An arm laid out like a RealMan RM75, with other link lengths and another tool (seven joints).
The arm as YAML. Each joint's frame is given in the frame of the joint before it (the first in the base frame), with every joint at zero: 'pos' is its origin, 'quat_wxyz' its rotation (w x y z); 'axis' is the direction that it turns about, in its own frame. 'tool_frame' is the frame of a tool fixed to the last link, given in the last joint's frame.
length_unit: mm
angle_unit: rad
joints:
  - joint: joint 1
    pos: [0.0, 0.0, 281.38]
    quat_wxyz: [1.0, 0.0, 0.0, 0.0]
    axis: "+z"
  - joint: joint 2
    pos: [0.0, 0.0, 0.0]
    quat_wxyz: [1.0, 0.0, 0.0, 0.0]
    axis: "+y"
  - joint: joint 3
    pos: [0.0, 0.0, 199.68]
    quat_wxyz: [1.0, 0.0, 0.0, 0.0]
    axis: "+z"
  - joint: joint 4
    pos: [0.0, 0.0, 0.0]
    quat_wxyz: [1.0, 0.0, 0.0, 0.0]
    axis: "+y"
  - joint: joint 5
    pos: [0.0, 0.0, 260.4]
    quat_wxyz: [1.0, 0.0, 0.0, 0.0]
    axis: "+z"
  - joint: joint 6
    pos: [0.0, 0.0, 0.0]
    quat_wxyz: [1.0, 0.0, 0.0, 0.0]
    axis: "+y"
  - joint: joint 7
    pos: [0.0, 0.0, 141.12]
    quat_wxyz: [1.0, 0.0, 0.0, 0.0]
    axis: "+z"
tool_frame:
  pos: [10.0, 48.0, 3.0]
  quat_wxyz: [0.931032, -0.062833, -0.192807, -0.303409]
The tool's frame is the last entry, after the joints.
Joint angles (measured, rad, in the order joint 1, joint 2, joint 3, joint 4, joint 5, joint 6, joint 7), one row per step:
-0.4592, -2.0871, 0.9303, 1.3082, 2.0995, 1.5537, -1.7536
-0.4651, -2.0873, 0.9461, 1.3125, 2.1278, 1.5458, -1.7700
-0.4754, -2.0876, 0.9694, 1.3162, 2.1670, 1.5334, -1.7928
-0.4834, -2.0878, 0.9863, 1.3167, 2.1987, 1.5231, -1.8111
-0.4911, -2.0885, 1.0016, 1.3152, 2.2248, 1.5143, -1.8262
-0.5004, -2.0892, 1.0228, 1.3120, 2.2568, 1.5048, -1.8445
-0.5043, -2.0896, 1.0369, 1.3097, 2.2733, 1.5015, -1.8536
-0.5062, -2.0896, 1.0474, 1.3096, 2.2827, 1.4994, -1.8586
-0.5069, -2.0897, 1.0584, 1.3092, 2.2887, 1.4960, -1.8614
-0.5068, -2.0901, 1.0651, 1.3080, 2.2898, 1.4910, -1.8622
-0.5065, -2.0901, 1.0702, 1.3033, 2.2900, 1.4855, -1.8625
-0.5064, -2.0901, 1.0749, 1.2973, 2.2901, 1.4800, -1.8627
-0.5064, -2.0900, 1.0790, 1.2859, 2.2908, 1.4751, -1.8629
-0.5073, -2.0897, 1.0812, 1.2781, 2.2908, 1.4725, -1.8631
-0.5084, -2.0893, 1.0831, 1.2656, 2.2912, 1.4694, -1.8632
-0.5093, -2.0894, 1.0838, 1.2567, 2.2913, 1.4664, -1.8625
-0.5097, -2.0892, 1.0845, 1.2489, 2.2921, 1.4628, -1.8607
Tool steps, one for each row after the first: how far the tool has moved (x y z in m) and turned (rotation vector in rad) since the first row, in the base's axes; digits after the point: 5 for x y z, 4 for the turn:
0.00106, 0.00170, -0.00343, -0.0070, 0.0274, 0.0099
0.00297, 0.00442, -0.00867, -0.0159, 0.0655, 0.0218
0.00372, 0.00662, -0.01275, -0.0215, 0.0952, 0.0338
0.00459, 0.00844, -0.01676, -0.0274, 0.1194, 0.0426
0.00555, 0.01024, -0.02226, -0.0372, 0.1504, 0.0523
0.00591, 0.01055, -0.02584, -0.0461, 0.1680, 0.0562
0.00640, 0.01060, -0.02810, -0.0515, 0.1797, 0.0563
0.00689, 0.01055, -0.03049, -0.0562, 0.1892, 0.0544
0.00721, 0.01077, -0.03212, -0.0570, 0.1923, 0.0529
0.00673, 0.01105, -0.03385, -0.0583, 0.1935, 0.0541
0.00603, 0.01131, -0.03570, -0.0602, 0.1943, 0.0562
0.00422, 0.01132, -0.03826, -0.0660, 0.1945, 0.0625
0.00326, 0.01138, -0.03982, -0.0701, 0.1941, 0.0661
0.00140, 0.01134, -0.04204, -0.0766, 0.1931, 0.0730
0.00011, 0.01143, -0.04359, -0.0802, 0.1919, 0.0774
-0.00136, 0.01157, -0.04490, -0.0822, 0.1923, 0.0808

